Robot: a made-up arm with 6 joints. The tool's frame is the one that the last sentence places.
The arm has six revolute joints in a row. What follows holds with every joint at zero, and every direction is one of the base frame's. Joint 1 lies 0.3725 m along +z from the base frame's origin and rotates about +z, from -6.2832 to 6.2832 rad. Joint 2 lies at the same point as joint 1 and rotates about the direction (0, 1, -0.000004), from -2.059 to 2.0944 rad. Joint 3 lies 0.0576 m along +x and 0.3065 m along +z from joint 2 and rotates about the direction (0, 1, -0.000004), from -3.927 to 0.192 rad. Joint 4 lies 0.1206 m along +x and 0.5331 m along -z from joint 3 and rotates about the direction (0, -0.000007, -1), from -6.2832 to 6.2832 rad. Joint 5 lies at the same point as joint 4 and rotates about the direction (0, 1, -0.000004), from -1.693 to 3.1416 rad. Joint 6 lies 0.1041 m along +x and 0.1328 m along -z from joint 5 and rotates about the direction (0, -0.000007, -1), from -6.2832 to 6.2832 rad. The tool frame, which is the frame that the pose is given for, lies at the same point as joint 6; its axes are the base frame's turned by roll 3.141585, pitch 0 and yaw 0 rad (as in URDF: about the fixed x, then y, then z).
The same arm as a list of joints. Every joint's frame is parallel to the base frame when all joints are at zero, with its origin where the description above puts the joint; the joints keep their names.
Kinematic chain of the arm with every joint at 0, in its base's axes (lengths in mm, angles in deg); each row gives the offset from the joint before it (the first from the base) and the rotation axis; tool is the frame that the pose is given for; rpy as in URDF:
joint 1: xyz 0.0 0.0 372.5 axis +z
joint 2: xyz 0.0 0.0 0.0 axis +y
joint 3: xyz 57.6 0.0 306.5 axis +y
joint 4: xyz 120.6 0.0 -533.1 axis -z
joint 5: xyz 0.0 0.0 0.0 axis +y
joint 6: xyz 104.1 0.0 -132.8 axis -z
tool: xyz 0.0 0.0 0.0 rpy 180.00 0.00 0.00
Joint limits (deg, base to tool): -360.00..360.00 -117.97..120.00 -225.00..11.00 -360.00..360.00 -97.00..180.00 -360.00..360.00

